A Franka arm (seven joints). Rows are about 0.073 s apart.
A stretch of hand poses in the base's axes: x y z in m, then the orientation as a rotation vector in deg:
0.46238, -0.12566, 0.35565, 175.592, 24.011, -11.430
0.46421, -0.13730, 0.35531, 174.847, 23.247, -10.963
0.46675, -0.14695, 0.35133, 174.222, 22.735, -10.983
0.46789, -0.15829, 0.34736, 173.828, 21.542, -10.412
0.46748, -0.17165, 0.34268, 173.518, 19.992, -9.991
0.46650, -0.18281, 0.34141, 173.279, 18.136, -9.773
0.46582, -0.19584, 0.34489, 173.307, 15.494, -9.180
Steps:
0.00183, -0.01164, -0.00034, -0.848, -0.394, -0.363
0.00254, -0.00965, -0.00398, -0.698, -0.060, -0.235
0.00114, -0.01134, -0.00397, -0.566, -0.452, -0.689
-0.00041, -0.01336, -0.00468, -0.532, -0.362, -0.938
-0.00098, -0.01116, -0.00127, -0.495, -0.237, -1.157
-0.00068, -0.01303, 0.00348, -0.305, -0.497, -1.690

